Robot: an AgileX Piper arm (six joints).
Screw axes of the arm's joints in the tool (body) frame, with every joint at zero. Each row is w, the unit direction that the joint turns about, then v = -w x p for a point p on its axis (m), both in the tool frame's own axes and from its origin. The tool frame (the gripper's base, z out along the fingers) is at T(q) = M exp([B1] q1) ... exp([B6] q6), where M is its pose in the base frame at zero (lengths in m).
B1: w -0.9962 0 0.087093 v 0 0.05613 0
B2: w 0 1 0 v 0.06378 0 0.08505
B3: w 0 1 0 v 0.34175 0 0.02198
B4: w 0 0 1 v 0 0 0
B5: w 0 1 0 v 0.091 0 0
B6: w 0 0 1 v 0 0 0
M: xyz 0.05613 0 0.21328 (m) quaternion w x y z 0.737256 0 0.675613 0
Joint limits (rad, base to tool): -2.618..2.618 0..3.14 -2.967..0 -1.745..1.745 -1.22..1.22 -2.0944..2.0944
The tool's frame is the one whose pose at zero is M.
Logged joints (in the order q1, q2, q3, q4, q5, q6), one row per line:
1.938 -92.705 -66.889 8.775 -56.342 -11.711
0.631 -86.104 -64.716 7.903 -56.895 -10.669
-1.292 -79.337 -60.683 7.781 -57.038 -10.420
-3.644 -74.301 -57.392 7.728 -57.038 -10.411
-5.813 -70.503 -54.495 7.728 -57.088 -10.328
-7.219 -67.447 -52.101 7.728 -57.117 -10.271
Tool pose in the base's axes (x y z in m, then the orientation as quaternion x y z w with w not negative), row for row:
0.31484 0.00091 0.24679 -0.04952 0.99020 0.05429 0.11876
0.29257 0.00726 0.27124 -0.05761 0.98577 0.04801 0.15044
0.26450 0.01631 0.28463 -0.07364 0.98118 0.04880 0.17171
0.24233 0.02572 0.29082 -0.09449 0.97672 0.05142 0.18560
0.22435 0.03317 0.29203 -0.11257 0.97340 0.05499 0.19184
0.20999 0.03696 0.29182 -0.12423 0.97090 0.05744 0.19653
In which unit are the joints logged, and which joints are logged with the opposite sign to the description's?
The joints are logged in degrees. Opposite sign: q1, q2, q5.
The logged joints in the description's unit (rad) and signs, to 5 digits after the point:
-0.03382 1.61801 -1.16743 0.15315 0.98335 -0.20440
-0.01101 1.50280 -1.12951 0.13793 0.99301 -0.18621
0.02255 1.38469 -1.05912 0.13580 0.99550 -0.18186
0.06360 1.29680 -1.00168 0.13488 0.99550 -0.18171
0.10146 1.23051 -0.95112 0.13488 0.99637 -0.18026
0.12600 1.17717 -0.90933 0.13488 0.99688 -0.17926

